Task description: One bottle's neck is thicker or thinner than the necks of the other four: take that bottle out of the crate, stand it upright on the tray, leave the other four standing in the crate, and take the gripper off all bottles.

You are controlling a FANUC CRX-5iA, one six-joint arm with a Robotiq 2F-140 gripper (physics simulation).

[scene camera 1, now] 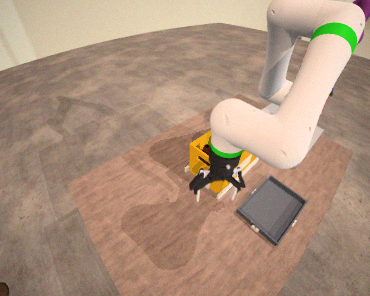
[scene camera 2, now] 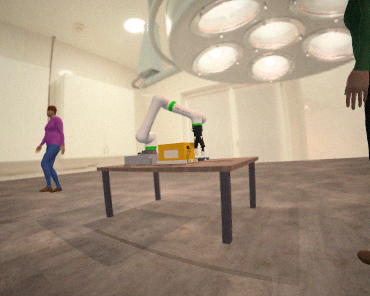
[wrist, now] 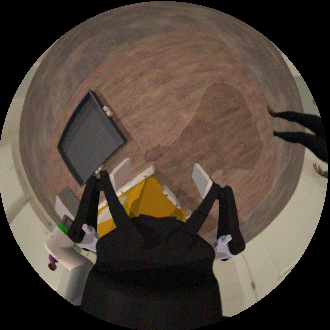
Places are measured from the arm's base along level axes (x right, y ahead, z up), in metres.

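Pixels of known places: gripper, fingertip midpoint: point(scene camera 1: 214, 197) point(scene camera 2: 199, 155) point(wrist: 161, 167).
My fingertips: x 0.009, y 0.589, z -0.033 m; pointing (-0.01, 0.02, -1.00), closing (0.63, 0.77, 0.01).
Behind a point stands the place of what it marks.
The yellow crate point(scene camera 1: 194, 159) @(x 0.174, y 0.545, z 0.020 m) point(scene camera 2: 184, 152) @(x 0.200, y 0.545, z 0.007 m) point(wrist: 152, 200) @(x 0.046, y 0.543, z 0.000 m) stands on the table, partly hidden by the gripper and arm. Part of a brown bottle point(scene camera 1: 206, 149) @(x 0.146, y 0.506, z 0.074 m) shows inside it in scene camera 1; the other bottles and the necks are hidden, so neck thickness cannot be compared. The dark grey tray point(scene camera 1: 270, 207) @(x -0.170, y 0.431, z -0.079 m) point(wrist: 90, 142) @(x -0.152, y 0.455, z -0.079 m) lies beside the crate, with its floor bare. My gripper point(scene camera 1: 216, 195) @(x 0.009, y 0.589, z -0.033 m) point(scene camera 2: 200, 151) @(x 0.009, y 0.589, z -0.033 m) point(wrist: 161, 167) @(x 0.009, y 0.589, z -0.033 m) is wide open with nothing between its fingers. It points down near the crate's end wall, and its pads show either side of the crate's near corner in the wrist view.
The wooden table point(scene camera 1: 150, 210) @(x 0.156, y 0.801, z -0.084 m) point(scene camera 2: 210, 164) @(x 0.388, y 0.856, z -0.084 m) point(wrist: 165, 65) @(x -0.191, y 0.740, z -0.085 m) carries the crate and tray. The arm's grey base block point(scene camera 2: 140, 159) @(x 0.200, y 0.032, z -0.034 m) point(wrist: 66, 202) @(x -0.095, y 0.144, z -0.024 m) stands behind the crate. A person in purple point(scene camera 2: 54, 132) stands beyond the table, and another in green point(scene camera 2: 361, 40) stands at the right.
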